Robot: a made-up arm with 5 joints. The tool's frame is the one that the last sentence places. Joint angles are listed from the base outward.
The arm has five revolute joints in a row. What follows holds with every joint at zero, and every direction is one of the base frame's.
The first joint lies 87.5 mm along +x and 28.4 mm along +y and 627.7 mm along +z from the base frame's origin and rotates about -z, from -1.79 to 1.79 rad.
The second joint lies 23.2 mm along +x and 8 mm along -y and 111.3 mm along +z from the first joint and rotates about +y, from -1.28 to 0.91 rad.
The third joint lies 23.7 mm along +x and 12 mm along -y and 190.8 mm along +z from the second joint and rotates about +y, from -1.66 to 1.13 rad.
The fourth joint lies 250 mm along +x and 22.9 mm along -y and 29.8 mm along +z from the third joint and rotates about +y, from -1.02 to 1.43 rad.
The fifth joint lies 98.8 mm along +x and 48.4 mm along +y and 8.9 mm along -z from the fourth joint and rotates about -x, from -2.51 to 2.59 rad.
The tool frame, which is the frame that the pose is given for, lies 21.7 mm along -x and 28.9 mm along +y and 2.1 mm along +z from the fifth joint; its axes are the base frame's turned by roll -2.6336, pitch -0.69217 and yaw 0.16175 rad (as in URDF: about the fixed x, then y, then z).
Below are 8 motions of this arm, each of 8 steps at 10 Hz.
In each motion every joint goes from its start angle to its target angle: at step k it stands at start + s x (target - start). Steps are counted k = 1, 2, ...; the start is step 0. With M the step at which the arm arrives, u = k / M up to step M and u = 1 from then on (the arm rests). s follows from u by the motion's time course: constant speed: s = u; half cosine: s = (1 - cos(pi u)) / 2; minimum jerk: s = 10 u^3 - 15 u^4 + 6 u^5.
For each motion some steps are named. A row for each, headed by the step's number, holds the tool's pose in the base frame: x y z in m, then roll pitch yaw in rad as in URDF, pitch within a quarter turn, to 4 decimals.
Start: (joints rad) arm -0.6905 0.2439 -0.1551 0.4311 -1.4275
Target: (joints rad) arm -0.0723 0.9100 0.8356 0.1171 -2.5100
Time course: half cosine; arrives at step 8
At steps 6, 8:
6: 0.3146 0.0492 0.5279 -2.4979 0.8067 -2.0818
8: 0.2467 0.0208 0.5103 -2.6504 0.6441 -2.4303

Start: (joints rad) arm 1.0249 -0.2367 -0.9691 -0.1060 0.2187
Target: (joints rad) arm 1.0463 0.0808 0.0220 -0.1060 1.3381
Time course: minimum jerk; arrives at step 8
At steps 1, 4, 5, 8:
1: 0.1703 -0.0423 1.2433 1.0171 -1.1054 1.4703
4: 0.2679 -0.2218 1.1126 2.2413 -0.8559 -0.0773
5: 0.2905 -0.2739 1.0193 2.3425 -0.4981 -0.2713
8: 0.2957 -0.3031 0.8950 2.3580 -0.0290 -0.3389

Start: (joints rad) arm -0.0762 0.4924 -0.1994 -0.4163 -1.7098
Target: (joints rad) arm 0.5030 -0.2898 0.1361 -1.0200 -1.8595
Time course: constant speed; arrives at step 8
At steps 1, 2, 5, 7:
1: 0.5257 0.0290 0.9144 -0.6701 -0.2145 -0.7237
2: 0.5036 -0.0018 0.9455 -0.5652 -0.2998 -0.8169
5: 0.4124 -0.0704 1.0236 -0.2192 -0.5415 -1.1461
7: 0.3392 -0.0919 1.0608 0.0539 -0.6823 -1.4190

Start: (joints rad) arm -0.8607 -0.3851 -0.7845 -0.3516 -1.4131
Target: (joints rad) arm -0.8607 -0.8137 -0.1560 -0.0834 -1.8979
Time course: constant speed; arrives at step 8
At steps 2, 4, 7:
2: 0.1031 0.0534 1.2357 0.5005 -0.8847 -0.7403
4: 0.1075 0.0531 1.2230 0.3250 -0.8464 -0.4881
7: 0.1153 0.0543 1.1968 0.1296 -0.7203 -0.1797

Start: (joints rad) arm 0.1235 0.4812 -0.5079 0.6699 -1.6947
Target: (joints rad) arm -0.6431 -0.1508 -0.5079 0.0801 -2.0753
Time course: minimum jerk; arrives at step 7
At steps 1, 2, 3, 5, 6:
1: 0.5379 -0.0198 0.9103 -1.2800 0.4190 -0.8958
2: 0.5273 0.0212 0.9480 -1.1377 0.3407 -0.7737
3: 0.4894 0.0885 1.0142 -0.8854 0.1934 -0.5633
5: 0.3462 0.1704 1.1354 -0.3603 -0.1452 -0.1563
6: 0.3046 0.1727 1.1587 -0.2319 -0.2336 -0.0662

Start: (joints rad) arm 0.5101 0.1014 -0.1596 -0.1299 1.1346
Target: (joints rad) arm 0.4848 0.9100 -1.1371 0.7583 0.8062
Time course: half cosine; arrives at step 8
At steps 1, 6, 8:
1: 0.4473 -0.1496 0.9496 2.4194 -0.2886 0.2063
6: 0.5171 -0.1704 0.8771 2.9918 0.0173 0.1093
8: 0.5225 -0.1702 0.8593 3.0859 0.0812 0.0954

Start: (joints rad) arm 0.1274 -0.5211 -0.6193 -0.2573 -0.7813
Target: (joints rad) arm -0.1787 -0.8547 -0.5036 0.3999 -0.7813
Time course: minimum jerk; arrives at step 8
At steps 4, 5, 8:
4: 0.0755 0.0526 1.2242 0.2232 -1.1404 -2.0684
5: 0.0573 0.0502 1.2162 -0.0034 -1.1809 -1.7916
8: 0.0360 0.0440 1.2033 -0.3262 -1.2010 -1.4072

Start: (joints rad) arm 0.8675 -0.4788 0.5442 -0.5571 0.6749
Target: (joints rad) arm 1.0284 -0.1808 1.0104 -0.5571 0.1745
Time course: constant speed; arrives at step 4
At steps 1, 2, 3, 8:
1: 0.2965 -0.1884 0.8908 2.8172 -0.7517 -0.2627
2: 0.2895 -0.1969 0.8355 3.0880 -0.6565 -0.4534
3: 0.2764 -0.1969 0.7829 -2.9616 -0.5346 -0.6236
8: 0.2584 -0.1886 0.7345 -2.7655 -0.3899 -0.7739

